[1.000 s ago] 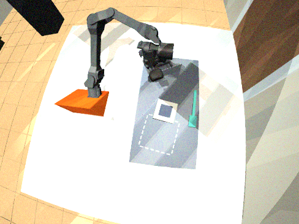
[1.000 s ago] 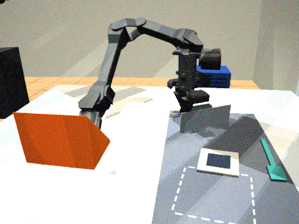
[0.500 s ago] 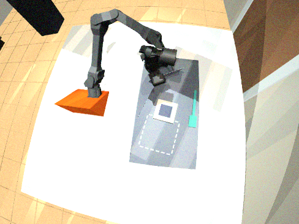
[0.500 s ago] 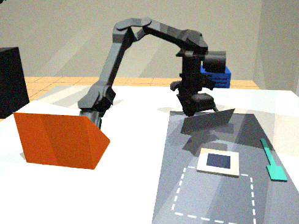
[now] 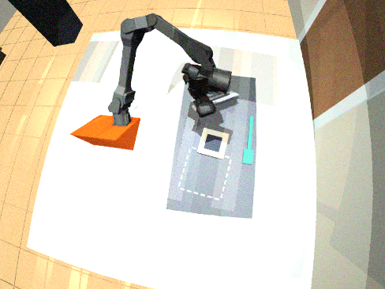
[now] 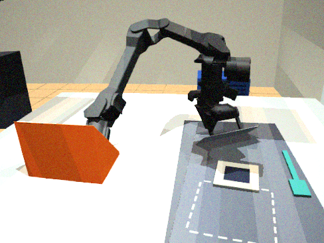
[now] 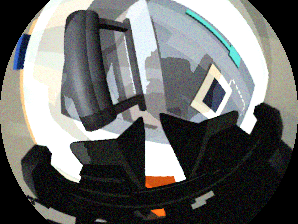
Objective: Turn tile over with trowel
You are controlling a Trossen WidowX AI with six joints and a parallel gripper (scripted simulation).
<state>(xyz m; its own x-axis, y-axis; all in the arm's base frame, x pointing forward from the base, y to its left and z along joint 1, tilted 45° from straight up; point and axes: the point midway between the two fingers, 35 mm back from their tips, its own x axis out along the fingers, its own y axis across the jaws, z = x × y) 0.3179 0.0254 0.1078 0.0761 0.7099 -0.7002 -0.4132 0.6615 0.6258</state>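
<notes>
Right now the small trowel is 8 cm ahead of my gripper tip, 6 cm to the left of it and 1 cm below it. The rest, counted from my gripper tip: tile (6 cm ahead, 15 cm to the right, 6 cm below); teal flat tool (22 cm ahead, 15 cm to the right, 6 cm below); grey mat (8 cm ahead, 12 cm to the right, 8 cm below).
</notes>
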